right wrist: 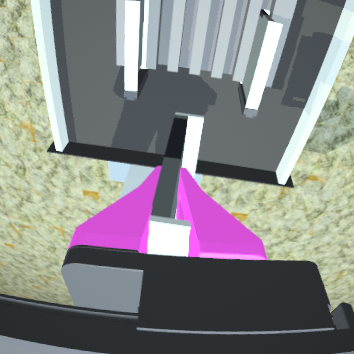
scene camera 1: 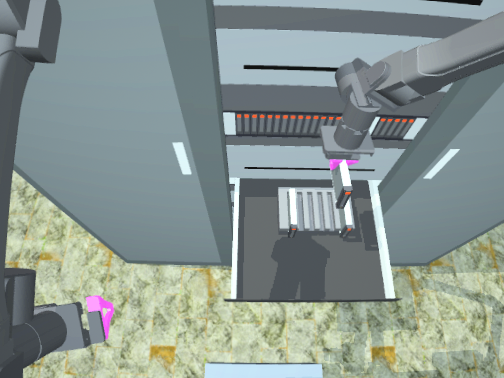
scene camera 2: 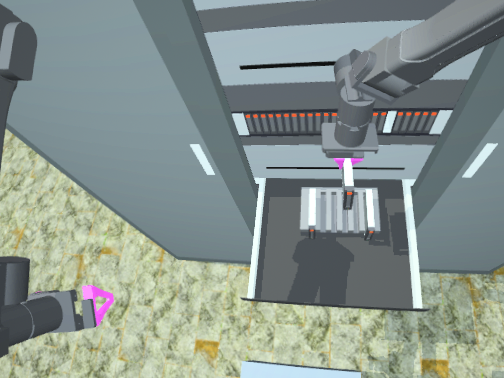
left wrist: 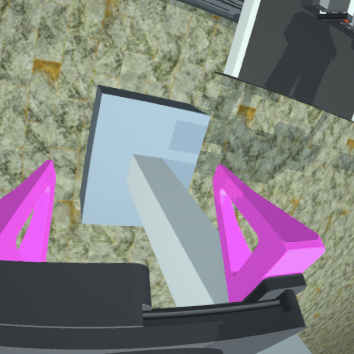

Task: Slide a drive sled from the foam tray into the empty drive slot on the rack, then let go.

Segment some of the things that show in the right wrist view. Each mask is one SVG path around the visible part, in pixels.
My right gripper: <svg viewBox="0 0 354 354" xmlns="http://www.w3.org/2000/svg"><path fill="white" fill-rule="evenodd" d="M0 293L0 354L354 354L353 309L349 303L341 302L330 312L331 306L316 263L310 260L267 259L262 240L208 196L185 167L180 167L176 219L190 221L187 256L147 253L149 217L161 165L157 165L138 187L75 228L60 269L74 305Z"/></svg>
A foam tray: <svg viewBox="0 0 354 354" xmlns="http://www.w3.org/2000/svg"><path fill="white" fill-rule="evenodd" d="M148 0L145 68L156 69L157 64L167 65L168 71L177 72L178 66L189 68L190 74L199 75L200 69L208 70L211 77L221 78L222 73L231 74L232 80L241 82L243 81L260 8L270 10L269 16L275 22L282 23L264 85L271 87L297 0ZM116 0L116 65L124 65L125 0Z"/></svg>
